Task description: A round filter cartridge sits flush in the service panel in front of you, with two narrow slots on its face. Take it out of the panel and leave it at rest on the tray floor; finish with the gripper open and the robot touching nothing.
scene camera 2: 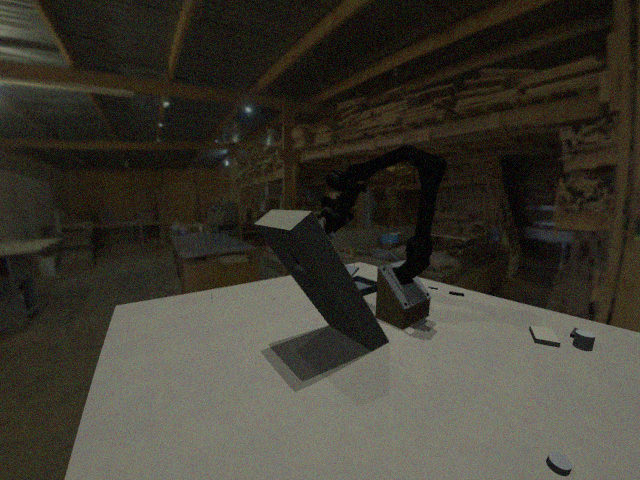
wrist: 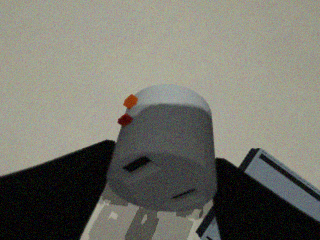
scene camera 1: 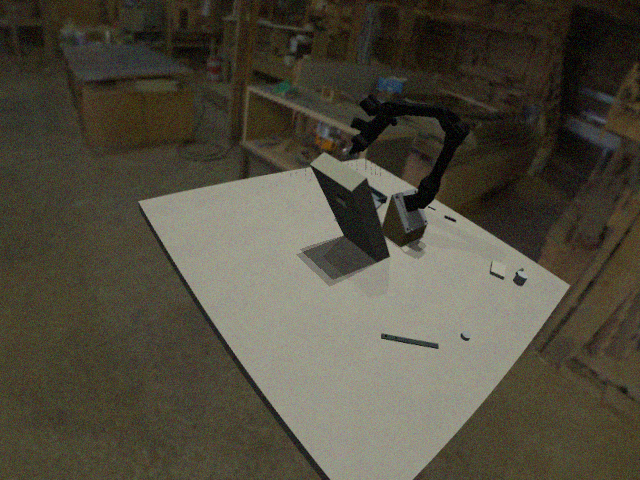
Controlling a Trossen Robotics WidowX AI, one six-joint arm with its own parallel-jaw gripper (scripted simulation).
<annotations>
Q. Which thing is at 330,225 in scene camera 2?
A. My gripper.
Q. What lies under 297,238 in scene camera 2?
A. A grey service panel.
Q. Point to a round grey filter cartridge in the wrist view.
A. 164,159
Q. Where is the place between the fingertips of my gripper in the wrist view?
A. At 163,158
</annotations>
